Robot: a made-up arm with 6 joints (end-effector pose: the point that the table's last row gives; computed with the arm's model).
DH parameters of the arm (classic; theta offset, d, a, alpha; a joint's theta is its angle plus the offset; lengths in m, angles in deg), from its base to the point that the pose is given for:
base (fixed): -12.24 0 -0.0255 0
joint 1: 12.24 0.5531 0.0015 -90
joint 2: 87.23 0 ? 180
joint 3: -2.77 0.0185 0.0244 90
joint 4: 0 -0.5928 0.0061 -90
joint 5: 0 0.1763 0.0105 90
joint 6: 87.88 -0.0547 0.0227 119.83
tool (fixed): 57.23 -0.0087 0 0
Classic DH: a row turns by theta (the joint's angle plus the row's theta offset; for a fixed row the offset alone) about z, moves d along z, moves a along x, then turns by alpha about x.
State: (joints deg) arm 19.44 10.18 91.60 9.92 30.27 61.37
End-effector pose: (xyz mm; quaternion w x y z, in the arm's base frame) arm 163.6 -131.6 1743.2 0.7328 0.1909 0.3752 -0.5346
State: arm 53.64 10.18 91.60 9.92 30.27 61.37
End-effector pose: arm 208.0 -2.0 1743.2 0.8576 0.0722 0.4147 -0.2955
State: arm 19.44 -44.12 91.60 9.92 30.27 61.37
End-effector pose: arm -799.1 -471.4 1353.7 0.7845 0.5112 0.0997 -0.3365
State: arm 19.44 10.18 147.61 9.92 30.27 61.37
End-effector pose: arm -351.6 -313.5 1513.9 0.7833 0.5198 0.0903 -0.3288
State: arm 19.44 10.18 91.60 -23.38 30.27 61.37
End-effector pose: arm 263.5 -101.8 1727.5 0.8405 0.0986 0.4455 -0.2922
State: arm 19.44 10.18 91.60 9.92 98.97 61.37
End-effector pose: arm 144.5 -136.3 1687.9 0.8034 0.5186 -0.0446 -0.2892
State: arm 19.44 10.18 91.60 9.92 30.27 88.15
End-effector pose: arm 161.9 -120.7 1743.0 0.5783 0.3245 0.3763 -0.6471
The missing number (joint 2, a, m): -0.5666
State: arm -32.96 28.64 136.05 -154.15 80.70 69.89
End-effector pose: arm 217.0 -6.5 1666.6 0.7898 0.1452 0.4180 0.4247
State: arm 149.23 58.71 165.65 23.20 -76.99 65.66
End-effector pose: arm -171.9 330.6 1461.1 0.6362 -0.7556 0.1540 -0.0250
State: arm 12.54 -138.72 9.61 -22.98 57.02 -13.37
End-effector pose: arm -805.0 -388.3 502.4 0.8549 -0.0366 -0.5169 0.0251
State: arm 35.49 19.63 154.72 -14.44 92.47 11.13
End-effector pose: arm -84.2 -308.1 1533.8 0.7743 0.3946 -0.4698 0.1549
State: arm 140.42 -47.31 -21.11 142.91 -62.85 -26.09
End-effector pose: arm -127.4 -47.7 1310.3 0.6996 -0.3951 0.5212 -0.2878
